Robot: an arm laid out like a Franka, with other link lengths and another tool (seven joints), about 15 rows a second.
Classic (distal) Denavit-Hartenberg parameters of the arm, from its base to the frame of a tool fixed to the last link. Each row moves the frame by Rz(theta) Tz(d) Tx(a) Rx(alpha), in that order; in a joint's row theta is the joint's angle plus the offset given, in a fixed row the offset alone. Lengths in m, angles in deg.
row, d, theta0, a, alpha
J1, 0.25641, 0, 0, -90
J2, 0, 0, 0, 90
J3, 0.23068, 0, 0.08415, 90
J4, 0, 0, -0.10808, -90
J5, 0.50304, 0, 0, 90
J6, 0, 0, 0.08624, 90
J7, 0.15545, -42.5, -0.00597, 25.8
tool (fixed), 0.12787, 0, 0, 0
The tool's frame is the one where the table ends.
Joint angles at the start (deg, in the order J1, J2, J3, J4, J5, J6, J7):
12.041 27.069 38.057 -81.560 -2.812 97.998 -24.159
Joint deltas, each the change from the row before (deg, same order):
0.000 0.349 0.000 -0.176 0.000 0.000 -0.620
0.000 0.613 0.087 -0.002 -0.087 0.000 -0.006
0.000 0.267 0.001 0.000 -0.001 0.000 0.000
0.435 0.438 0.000 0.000 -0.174 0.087 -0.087
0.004 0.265 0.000 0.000 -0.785 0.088 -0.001
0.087 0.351 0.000 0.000 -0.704 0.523 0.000
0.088 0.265 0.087 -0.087 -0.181 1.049 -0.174
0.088 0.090 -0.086 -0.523 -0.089 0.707 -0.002
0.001 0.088 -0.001 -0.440 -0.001 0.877 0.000
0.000 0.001 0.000 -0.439 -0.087 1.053 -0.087
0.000 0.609 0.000 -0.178 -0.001 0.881 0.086
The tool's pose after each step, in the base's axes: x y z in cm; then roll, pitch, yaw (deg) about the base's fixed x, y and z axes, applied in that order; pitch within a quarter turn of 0, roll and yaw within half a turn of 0. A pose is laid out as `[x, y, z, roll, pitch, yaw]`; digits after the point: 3 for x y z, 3 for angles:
[44.322, 52.155, 15.407, -143.534, -10.467, 114.533]
[44.167, 52.171, 14.843, -142.972, -10.563, 114.534]
[44.117, 52.161, 14.592, -142.707, -10.621, 114.486]
[43.724, 52.447, 14.153, -142.444, -10.615, 114.978]
[43.948, 52.234, 13.795, -142.606, -10.026, 115.187]
[44.190, 52.260, 13.369, -143.042, -9.691, 115.406]
[44.333, 52.669, 13.052, -143.776, -10.033, 115.696]
[44.258, 52.781, 12.481, -143.890, -10.020, 115.754]
[44.262, 52.993, 12.027, -144.207, -10.216, 115.744]
[44.373, 53.237, 11.651, -144.825, -10.400, 115.858]
[44.395, 53.482, 10.929, -144.849, -10.793, 115.631]

